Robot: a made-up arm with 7 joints.
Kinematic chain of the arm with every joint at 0, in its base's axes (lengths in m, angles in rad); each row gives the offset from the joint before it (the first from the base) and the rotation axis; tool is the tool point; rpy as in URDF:
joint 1: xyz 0 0 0.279 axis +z
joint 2: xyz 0 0 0 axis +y
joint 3: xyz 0 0 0.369 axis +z
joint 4: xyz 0.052 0 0 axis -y
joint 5: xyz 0.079 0 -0.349 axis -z
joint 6: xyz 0 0 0 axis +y
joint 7: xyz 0.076 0 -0.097 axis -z
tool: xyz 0 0 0 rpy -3.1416 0 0
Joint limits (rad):
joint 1: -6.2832..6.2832
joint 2: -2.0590..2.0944
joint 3: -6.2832..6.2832
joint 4: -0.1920..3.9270
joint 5: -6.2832..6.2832
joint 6: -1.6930..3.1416
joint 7: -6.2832..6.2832
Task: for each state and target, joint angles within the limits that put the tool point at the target. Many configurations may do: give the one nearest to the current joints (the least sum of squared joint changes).
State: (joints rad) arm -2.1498 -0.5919 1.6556 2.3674 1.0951 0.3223 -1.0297
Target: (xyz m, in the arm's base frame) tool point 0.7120 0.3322 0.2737
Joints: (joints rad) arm -2.1742 -1.3055 2.0533 2.0150 1.1027 0.4570 -1.0297
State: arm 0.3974 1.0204 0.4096 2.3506 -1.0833 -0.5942 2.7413
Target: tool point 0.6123 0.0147 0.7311
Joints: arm -0.2126 0.8159 0.3649 2.5696 -1.0381 -0.8638 2.7413
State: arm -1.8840 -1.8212 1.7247 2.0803 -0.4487 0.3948 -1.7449
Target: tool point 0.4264 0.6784 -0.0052
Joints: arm -1.8909 -1.8665 1.7349 2.6046 -0.3970 0.3828 -1.7449
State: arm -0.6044 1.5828 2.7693 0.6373 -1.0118 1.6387 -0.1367
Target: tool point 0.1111 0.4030 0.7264
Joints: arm 0.1042 1.0792 2.4039 1.4017 -1.2127 1.3294 -0.1367
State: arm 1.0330 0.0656 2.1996 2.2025 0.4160 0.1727 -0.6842
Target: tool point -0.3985 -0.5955 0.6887
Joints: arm 1.3010 -0.7051 2.4646 2.2382 0.3684 0.2576 -0.6842
